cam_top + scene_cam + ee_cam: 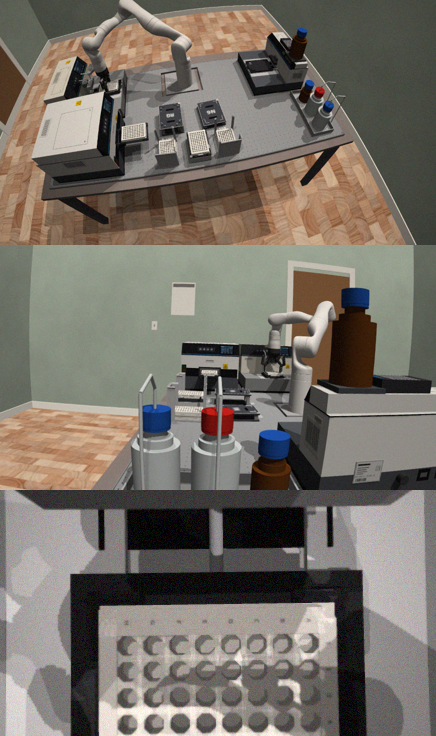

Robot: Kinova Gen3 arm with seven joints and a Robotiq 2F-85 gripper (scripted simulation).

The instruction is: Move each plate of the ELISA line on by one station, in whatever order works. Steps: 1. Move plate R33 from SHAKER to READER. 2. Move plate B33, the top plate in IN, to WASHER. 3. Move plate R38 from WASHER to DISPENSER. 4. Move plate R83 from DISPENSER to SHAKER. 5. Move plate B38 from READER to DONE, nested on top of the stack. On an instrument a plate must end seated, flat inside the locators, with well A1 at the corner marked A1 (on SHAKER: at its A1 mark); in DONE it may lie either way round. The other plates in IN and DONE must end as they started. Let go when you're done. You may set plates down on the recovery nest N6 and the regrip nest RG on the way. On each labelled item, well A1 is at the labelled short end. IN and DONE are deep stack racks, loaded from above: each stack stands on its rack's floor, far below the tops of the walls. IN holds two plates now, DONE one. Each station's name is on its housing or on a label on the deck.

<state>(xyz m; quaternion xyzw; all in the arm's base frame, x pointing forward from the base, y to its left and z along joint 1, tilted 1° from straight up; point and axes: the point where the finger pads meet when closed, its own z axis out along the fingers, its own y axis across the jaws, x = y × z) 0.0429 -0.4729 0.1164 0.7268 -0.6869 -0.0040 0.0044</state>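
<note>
My hand is 20 mm above the washer nest. The rest, counted from my hand: washer head (10 mm ahead, 100 mm to the right, 50 mm above); dark reader tray (370 mm ahead, 200 mm to the left, 10 mm below); reader housing (390 mm ahead, 100 mm to the right, 120 mm above).
</note>
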